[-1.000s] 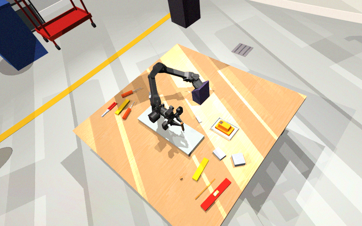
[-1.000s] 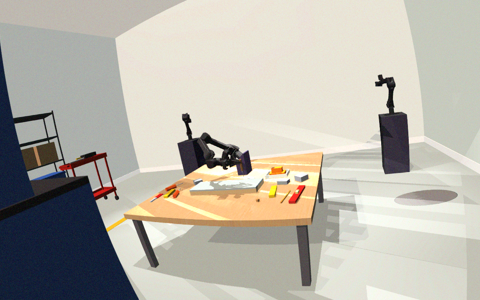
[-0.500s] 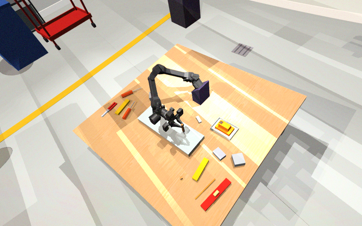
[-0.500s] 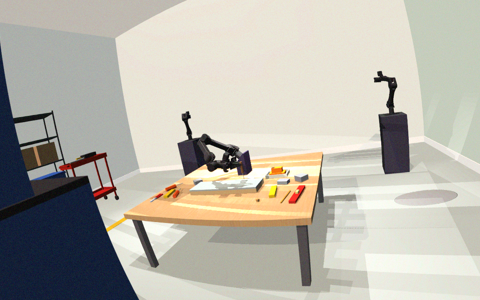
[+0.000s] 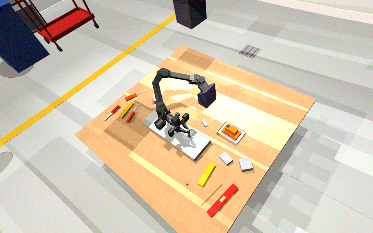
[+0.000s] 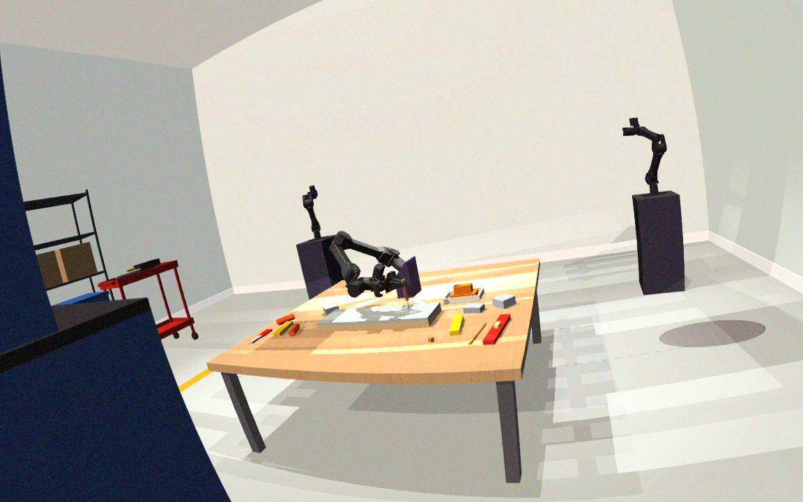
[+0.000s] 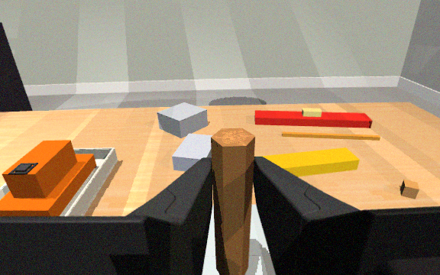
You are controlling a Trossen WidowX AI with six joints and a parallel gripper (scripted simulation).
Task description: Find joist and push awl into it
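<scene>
The awl is 6 cm below my gripper tip. Also, from my gripper tip: orange stud finder: 25 cm behind, 14 cm to the left, 11 cm below; then thin stick: 34 cm to the left, 17 cm ahead, 15 cm below; then white tray: 25 cm behind, 15 cm to the left, 14 cm below.
</scene>
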